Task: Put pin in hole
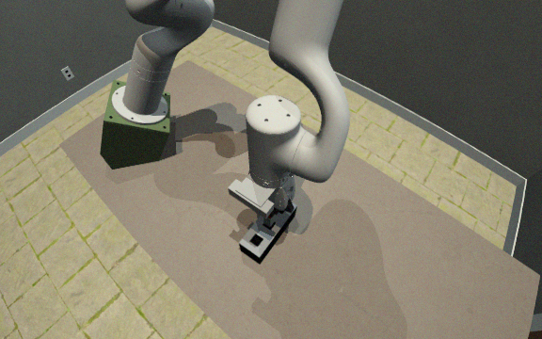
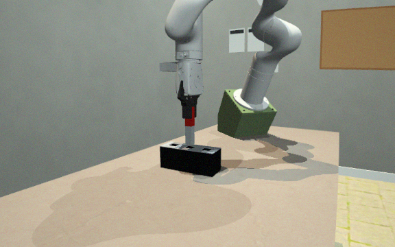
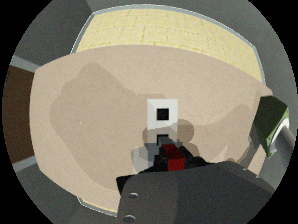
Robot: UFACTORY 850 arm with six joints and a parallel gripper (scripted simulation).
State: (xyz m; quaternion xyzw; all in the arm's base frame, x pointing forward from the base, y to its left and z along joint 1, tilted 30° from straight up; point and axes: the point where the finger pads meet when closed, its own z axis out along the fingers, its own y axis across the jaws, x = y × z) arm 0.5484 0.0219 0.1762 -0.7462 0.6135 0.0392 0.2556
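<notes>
The pin lies 2 cm below my hand. Also, from my hand: black block 15 cm below.
</notes>
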